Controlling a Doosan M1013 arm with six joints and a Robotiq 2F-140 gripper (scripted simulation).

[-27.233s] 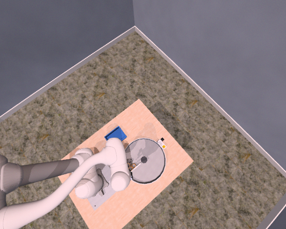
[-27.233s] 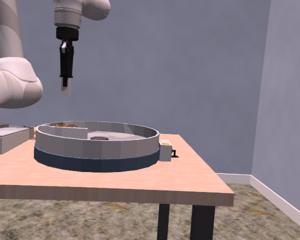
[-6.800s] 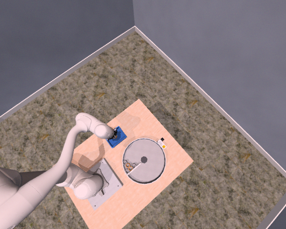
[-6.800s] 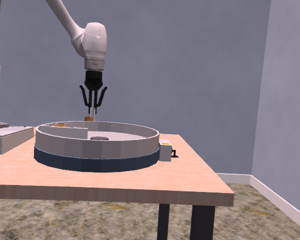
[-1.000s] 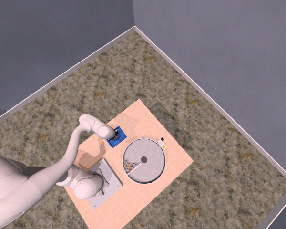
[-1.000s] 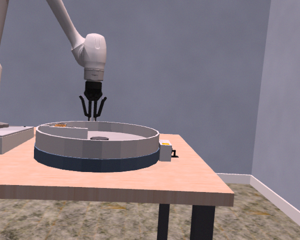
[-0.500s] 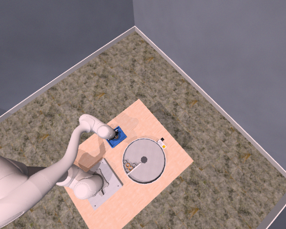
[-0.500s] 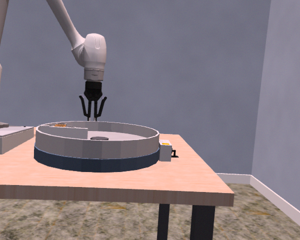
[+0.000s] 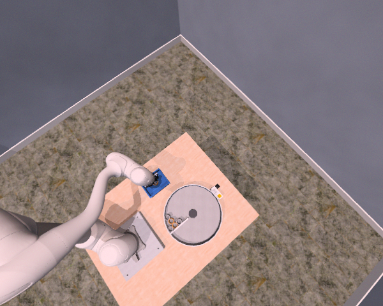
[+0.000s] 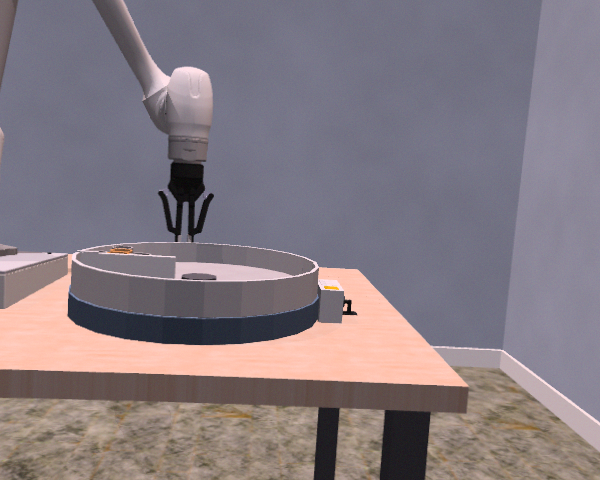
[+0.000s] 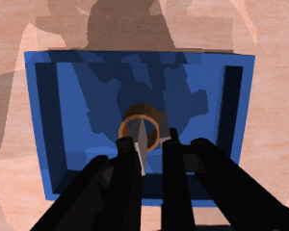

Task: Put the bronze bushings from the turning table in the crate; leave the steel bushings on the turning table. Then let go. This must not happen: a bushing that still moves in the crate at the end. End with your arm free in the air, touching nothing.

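Now: hand 1 cm past the blue crate and 3 cm above it. Round my hand: turning table 9 cm ahead, 36 cm to the right.
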